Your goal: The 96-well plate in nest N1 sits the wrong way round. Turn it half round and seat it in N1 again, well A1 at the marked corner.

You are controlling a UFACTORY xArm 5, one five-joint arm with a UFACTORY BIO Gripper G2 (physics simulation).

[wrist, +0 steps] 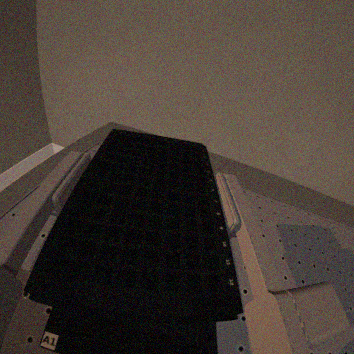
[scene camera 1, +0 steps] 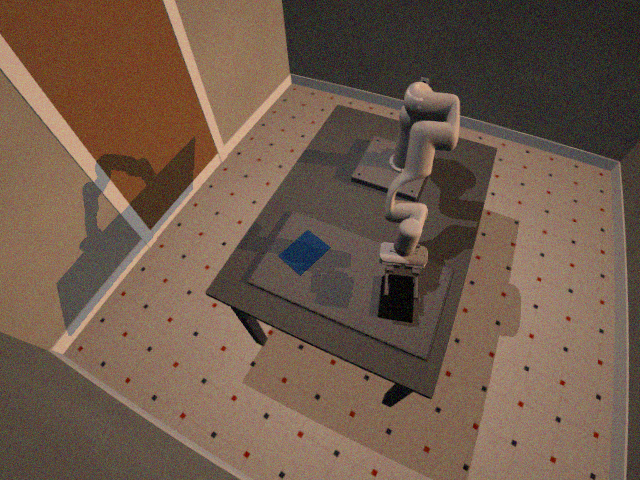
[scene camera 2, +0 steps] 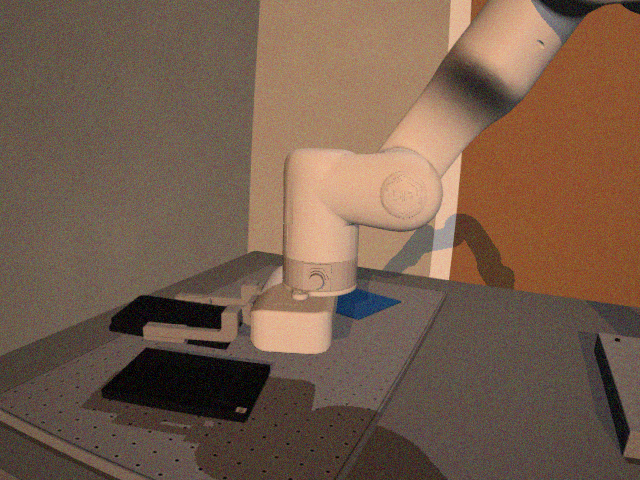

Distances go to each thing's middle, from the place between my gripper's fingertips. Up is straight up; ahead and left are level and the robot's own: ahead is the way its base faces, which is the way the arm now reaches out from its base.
I see the flat blue rectangle (scene camera 2: pixel 358 304) 130 mm behind my hand, 390 mm to the right of it and 80 mm below it. The rest, counted from my hand: flat black nest (scene camera 2: pixel 186 383) (30 mm behind, 10 mm to the right, 80 mm below); then black 96-well plate (scene camera 2: pixel 131 319) (20 mm behind).
